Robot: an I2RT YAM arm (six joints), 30 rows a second.
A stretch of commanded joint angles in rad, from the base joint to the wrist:
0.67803, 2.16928, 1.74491, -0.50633, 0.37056, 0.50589
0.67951, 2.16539, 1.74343, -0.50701, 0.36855, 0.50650
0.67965, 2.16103, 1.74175, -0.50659, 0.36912, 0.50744
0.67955, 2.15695, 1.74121, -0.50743, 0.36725, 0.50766
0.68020, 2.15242, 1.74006, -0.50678, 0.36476, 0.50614
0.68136, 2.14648, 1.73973, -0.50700, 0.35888, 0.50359
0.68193, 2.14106, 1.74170, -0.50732, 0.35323, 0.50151
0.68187, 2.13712, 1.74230, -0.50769, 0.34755, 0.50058
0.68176, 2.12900, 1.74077, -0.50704, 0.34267, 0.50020
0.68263, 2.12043, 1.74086, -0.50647, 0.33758, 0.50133
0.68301, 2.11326, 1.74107, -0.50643, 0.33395, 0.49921
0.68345, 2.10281, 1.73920, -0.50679, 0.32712, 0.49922
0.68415, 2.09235, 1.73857, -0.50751, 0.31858, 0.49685
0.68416, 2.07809, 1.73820, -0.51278, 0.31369, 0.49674
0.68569, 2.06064, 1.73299, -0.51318, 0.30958, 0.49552
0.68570, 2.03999, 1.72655, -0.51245, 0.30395, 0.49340
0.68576, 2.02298, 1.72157, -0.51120, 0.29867, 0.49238
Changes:
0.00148, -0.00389, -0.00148, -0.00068, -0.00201, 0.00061
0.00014, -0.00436, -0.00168, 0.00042, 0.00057, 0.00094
-0.00010, -0.00408, -0.00054, -0.00084, -0.00187, 0.00022
0.00065, -0.00453, -0.00115, 0.00065, -0.00249, -0.00152
0.00116, -0.00594, -0.00033, -0.00022, -0.00588, -0.00255
0.00057, -0.00542, 0.00197, -0.00032, -0.00565, -0.00208
-0.00006, -0.00394, 0.00060, -0.00037, -0.00568, -0.00093
-0.00011, -0.00812, -0.00153, 0.00065, -0.00488, -0.00038
0.00087, -0.00857, 0.00009, 0.00057, -0.00509, 0.00113
0.00038, -0.00717, 0.00021, 0.00004, -0.00363, -0.00212
0.00044, -0.01045, -0.00187, -0.00036, -0.00683, 0.00001
0.00070, -0.01046, -0.00063, -0.00072, -0.00854, -0.00237
0.00001, -0.01426, -0.00037, -0.00527, -0.00489, -0.00011
0.00153, -0.01745, -0.00521, -0.00040, -0.00411, -0.00122
0.00001, -0.02065, -0.00644, 0.00073, -0.00563, -0.00212
0.00006, -0.01701, -0.00498, 0.00125, -0.00528, -0.00102

